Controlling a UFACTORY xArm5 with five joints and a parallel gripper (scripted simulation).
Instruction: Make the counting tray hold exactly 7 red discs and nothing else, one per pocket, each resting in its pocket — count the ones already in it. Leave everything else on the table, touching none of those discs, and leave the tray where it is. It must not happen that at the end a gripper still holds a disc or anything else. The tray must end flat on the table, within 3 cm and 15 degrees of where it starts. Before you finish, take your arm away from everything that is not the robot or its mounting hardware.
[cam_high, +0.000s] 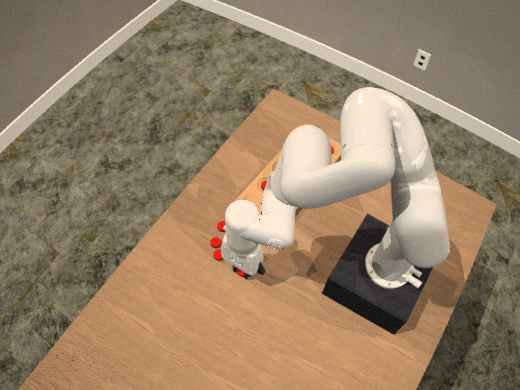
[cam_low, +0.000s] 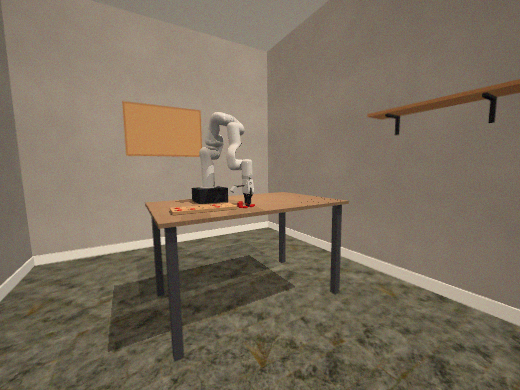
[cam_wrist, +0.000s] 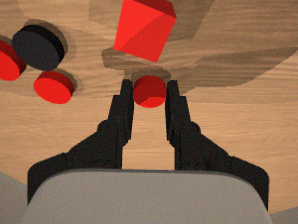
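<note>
The wooden counting tray is 32 cm to the right of my hand, 8 cm ahead of it and 2 cm below it. Also, from my hand: black disc: 8 cm ahead, 3 cm to the right, 2 cm below.
</note>
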